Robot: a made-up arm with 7 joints.
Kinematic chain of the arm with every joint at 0, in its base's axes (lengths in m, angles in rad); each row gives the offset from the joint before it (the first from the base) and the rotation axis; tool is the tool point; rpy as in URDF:
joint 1: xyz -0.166 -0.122 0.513 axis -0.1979 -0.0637 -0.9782
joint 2: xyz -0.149 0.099 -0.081 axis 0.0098 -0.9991 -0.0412
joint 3: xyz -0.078 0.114 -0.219 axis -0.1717 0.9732 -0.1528
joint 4: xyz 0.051 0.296 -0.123 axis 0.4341 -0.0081 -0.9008
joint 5: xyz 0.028 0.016 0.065 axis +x
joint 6: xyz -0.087 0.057 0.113 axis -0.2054 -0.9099 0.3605
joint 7: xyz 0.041 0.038 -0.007 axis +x
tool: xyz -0.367 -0.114 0.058 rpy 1.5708 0 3.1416
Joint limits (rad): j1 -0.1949..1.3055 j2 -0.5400..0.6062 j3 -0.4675..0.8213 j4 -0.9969..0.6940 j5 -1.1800..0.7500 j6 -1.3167..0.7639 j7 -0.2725..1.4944
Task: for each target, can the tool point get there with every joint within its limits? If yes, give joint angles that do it. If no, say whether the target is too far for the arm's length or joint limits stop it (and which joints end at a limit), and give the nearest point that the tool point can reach.
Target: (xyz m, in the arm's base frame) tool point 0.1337 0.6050 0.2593
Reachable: yes | joints 1.0133 0.0461 0.1293 0.4837 0.0388 -0.6276 0.9515
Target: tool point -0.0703 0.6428 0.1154
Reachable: yes | joints 1.0019 -0.2795 -0.1662 0.2078 0.4174 -0.0345 1.0335
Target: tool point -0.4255 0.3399 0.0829
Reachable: yes | joints 0.3643 0.3124 0.1072 -0.4580 -0.3831 0.1669 0.9331
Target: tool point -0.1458 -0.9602 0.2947
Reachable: no: joint limits stop it (at a limit: joint 1, joint 2, joint 3, joint 4, joint 6, joint 7) | nearest point 0.0884 -0.1715 0.0866 | short by 0.849 m
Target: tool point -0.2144 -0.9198 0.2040
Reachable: no: joint limits stop it (at a limit: joint 1, joint 2, joint 3, joint 4, joint 6, joint 7) | nearest point 0.0911 -0.1738 0.0804 | short by 0.816 m
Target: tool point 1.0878 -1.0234 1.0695
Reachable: no: too far | nearest point 0.6314 -0.1526 0.3386 | short by 1.225 m
